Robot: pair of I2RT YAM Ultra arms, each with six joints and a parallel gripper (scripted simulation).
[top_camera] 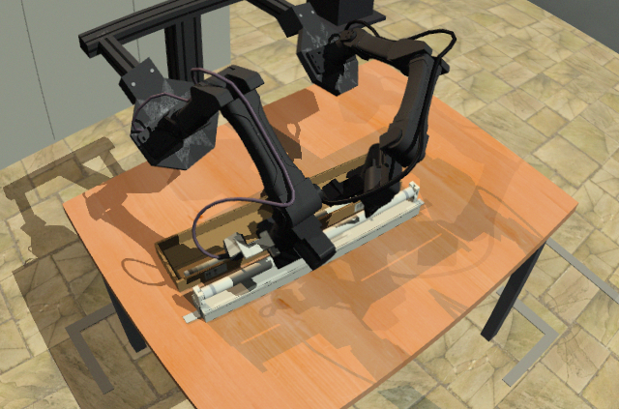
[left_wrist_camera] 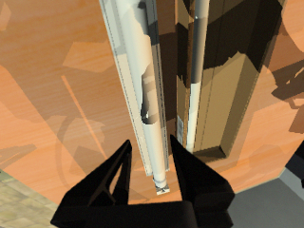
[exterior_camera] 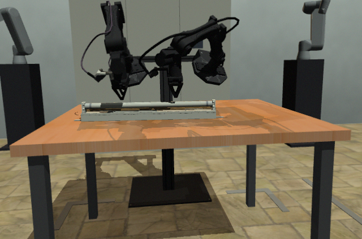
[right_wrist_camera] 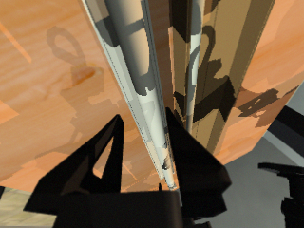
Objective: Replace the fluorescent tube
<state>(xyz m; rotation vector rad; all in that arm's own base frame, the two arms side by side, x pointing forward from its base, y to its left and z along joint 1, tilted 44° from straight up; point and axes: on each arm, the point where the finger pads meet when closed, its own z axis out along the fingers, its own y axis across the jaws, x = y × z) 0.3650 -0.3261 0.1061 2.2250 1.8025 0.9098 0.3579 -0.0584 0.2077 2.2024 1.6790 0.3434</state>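
Right now my right hand is 10 mm past the light fixture, 120 mm to the right of it and 60 mm above it.
My left hand is 120 mm to the left of the light fixture, 60 mm above it and 20 mm past it.
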